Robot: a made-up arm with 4 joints.
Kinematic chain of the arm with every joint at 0, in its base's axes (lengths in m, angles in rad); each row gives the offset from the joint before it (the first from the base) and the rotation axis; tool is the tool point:
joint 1: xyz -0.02 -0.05 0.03 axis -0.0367 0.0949 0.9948
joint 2: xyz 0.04 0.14 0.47 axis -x
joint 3: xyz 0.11 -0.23 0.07 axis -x
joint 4: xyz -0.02 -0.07 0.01 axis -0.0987 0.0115 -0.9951
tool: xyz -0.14 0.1 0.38
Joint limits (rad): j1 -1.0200..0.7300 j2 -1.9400..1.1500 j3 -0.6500..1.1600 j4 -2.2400..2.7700
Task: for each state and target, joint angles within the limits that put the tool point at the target. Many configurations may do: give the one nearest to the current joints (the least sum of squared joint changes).
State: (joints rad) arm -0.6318 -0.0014 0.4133 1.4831
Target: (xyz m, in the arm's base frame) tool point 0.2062 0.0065 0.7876
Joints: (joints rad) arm -0.6049 -0.2085 0.7498 1.1562
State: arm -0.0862 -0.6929 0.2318 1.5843
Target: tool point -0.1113 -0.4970 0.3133
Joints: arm -0.7919 -1.3072 -0.4806 1.5658
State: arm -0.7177 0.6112 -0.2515 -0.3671
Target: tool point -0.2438 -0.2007 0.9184
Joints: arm -0.6854 -0.0427 -0.2200 -0.2881
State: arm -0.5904 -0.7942 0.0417 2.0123
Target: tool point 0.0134 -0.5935 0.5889
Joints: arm -0.6175 -0.6115 -0.3637 2.4515
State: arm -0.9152 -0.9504 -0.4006 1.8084
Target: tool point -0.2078 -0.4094 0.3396
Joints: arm -1.0200 -1.5038 -0.1885 1.3388
